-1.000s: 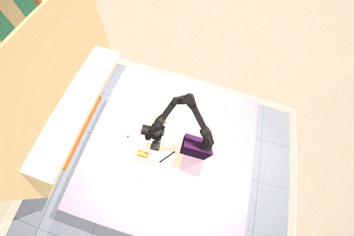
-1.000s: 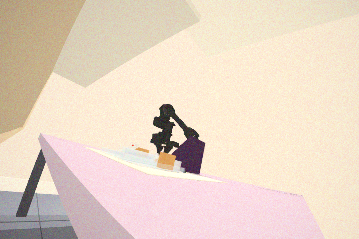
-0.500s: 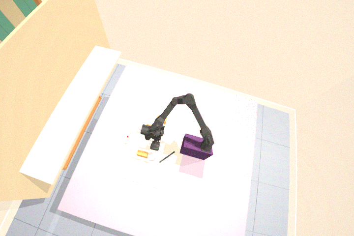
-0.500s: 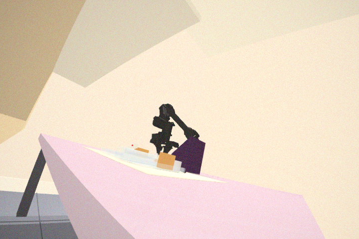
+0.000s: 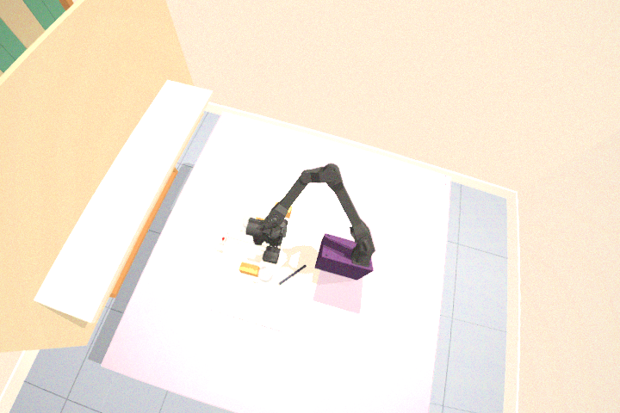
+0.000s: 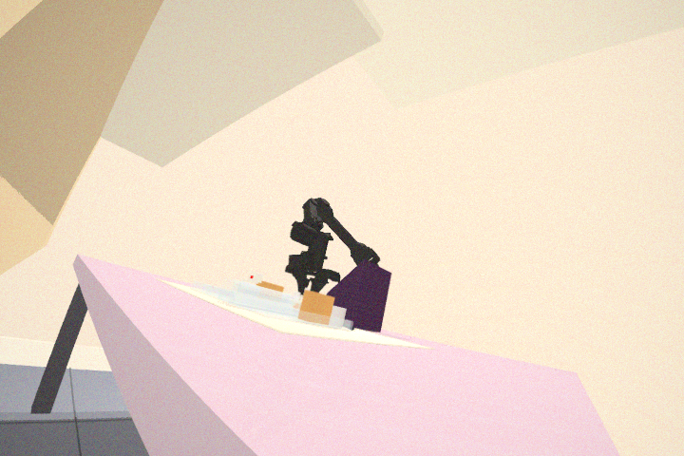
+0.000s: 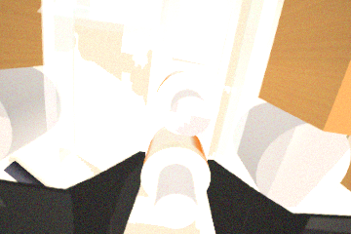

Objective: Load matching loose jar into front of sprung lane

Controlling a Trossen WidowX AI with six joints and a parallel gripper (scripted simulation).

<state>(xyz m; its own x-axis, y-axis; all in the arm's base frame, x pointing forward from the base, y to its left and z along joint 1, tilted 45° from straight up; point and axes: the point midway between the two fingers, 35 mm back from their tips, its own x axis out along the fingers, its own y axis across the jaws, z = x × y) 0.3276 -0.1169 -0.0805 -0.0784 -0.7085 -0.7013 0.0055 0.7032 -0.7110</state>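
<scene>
Now: gripper tip 10 cm to the right of the thin dark rod, 10 cm past it and 4 cm above it. Round my gripper tip: small red dot 22 cm ahead, 3 cm to the left, 2 cm above.
</scene>
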